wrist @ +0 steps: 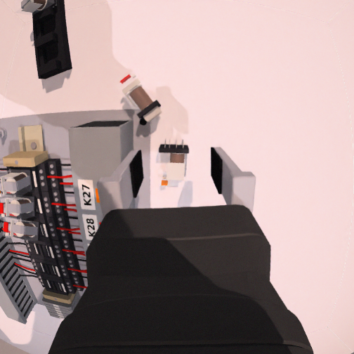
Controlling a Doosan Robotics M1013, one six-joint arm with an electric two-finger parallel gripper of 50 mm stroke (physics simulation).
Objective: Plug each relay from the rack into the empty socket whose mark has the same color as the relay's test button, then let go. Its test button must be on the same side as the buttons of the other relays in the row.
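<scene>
My gripper point(176, 162) is open, with nothing between its fingers. A relay with an orange test button point(175, 163) lies on the table below and between the fingers, its pins toward the top of the view. A relay with a red test button point(140, 97) lies tilted on the table, up and left of the gripper. The black rack point(61, 42) is at upper left, with part of a relay point(36, 5) at its top end. In the socket row, several relays point(15, 183) point(20, 207) point(23, 229) are seated; red buttons show on the left of two. Sockets point(47, 262) below them are empty.
A grey duct point(97, 150) stands beside the sockets, labelled K27 point(86, 194) and K28 point(91, 226). The orange mark by K27 is partly hidden by the left finger. Red wires, a slotted grey duct point(14, 287) and tan end pieces point(26, 159) border the row.
</scene>
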